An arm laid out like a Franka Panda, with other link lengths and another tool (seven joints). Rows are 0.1 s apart.
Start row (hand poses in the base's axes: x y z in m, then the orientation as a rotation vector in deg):
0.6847, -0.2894, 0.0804, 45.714, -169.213, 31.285
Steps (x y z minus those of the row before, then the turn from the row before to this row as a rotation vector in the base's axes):
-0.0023, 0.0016, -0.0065, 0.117, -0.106, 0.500
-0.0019, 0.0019, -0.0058, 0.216, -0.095, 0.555
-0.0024, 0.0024, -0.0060, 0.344, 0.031, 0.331
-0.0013, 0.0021, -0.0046, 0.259, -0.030, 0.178
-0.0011, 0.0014, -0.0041, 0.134, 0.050, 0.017
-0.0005, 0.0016, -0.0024, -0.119, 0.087, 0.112
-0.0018, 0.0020, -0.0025, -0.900, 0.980, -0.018
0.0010, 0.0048, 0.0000, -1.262, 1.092, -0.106
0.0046, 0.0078, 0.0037, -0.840, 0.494, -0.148
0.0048, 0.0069, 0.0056, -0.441, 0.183, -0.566
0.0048, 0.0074, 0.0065, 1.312, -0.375, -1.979
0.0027, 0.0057, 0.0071, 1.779, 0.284, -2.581
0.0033, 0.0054, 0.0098, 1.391, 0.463, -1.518
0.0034, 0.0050, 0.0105, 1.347, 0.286, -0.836
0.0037, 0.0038, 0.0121, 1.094, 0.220, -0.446
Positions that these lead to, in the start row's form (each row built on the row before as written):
0.6824, -0.2878, 0.0739, 46.482, -169.249, 31.205
0.6805, -0.2859, 0.0681, 47.343, -169.309, 30.978
0.6781, -0.2835, 0.0621, 47.878, -169.374, 30.483
0.6768, -0.2814, 0.0575, 48.172, -169.488, 30.137
0.6757, -0.2800, 0.0534, 48.210, -169.507, 29.917
0.6752, -0.2784, 0.0510, 48.371, -169.338, 30.042
0.6734, -0.2764, 0.0485, 48.270, -167.997, 30.758
0.6744, -0.2716, 0.0485, 47.996, -166.387, 31.899
0.6790, -0.2638, 0.0522, 47.688, -165.540, 32.776
0.6838, -0.2569, 0.0578, 46.795, -165.283, 33.230
0.6886, -0.2495, 0.0643, 43.987, -166.754, 31.406
0.6913, -0.2438, 0.0714, 40.343, -167.896, 28.491
0.6946, -0.2384, 0.0812, 38.244, -168.385, 26.133
0.6980, -0.2334, 0.0917, 37.152, -168.840, 23.983
0.7017, -0.2296, 0.1038, 36.610, -169.151, 22.261

